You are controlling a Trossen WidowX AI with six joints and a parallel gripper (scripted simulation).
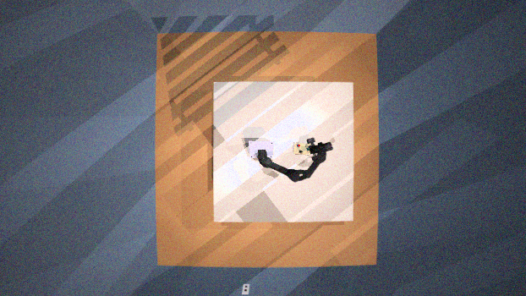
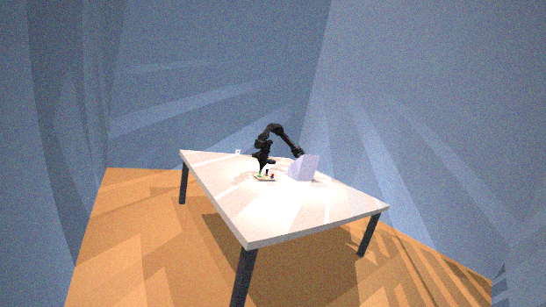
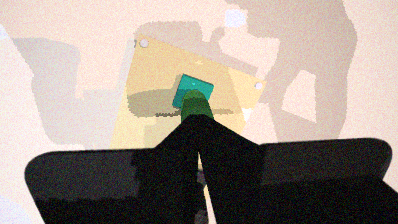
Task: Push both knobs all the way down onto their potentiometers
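My gripper tip is now 2 cm above the dark green knob.
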